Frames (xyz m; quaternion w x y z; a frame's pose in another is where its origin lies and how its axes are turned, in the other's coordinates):
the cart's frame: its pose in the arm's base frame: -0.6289 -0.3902 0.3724 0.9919 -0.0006 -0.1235 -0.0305
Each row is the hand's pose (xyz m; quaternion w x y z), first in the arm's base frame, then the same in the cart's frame.
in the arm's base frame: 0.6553 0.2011 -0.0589 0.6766 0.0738 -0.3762 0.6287
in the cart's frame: 1.1013 0.6654 -0.7276 0.6983 0.1627 -0.2877 0.6349
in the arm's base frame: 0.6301 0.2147 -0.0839 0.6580 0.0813 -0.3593 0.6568
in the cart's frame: 1.0699 0.6772 -0.7455 0.6769 0.1731 -0.2730 0.6613
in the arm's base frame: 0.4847 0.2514 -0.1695 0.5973 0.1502 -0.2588 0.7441
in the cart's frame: 0.9061 0.7045 -0.7926 0.6016 0.2491 -0.1788 0.7376
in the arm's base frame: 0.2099 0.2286 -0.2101 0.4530 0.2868 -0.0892 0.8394
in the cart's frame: 0.6316 0.6648 -0.7648 0.4346 0.3911 -0.0243 0.8109
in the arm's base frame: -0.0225 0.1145 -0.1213 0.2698 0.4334 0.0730 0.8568
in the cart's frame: 0.4353 0.5374 -0.6228 0.2322 0.5336 0.1184 0.8046
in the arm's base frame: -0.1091 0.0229 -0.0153 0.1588 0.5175 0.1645 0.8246
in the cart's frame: 0.3830 0.4414 -0.4996 0.1117 0.6102 0.1981 0.7589
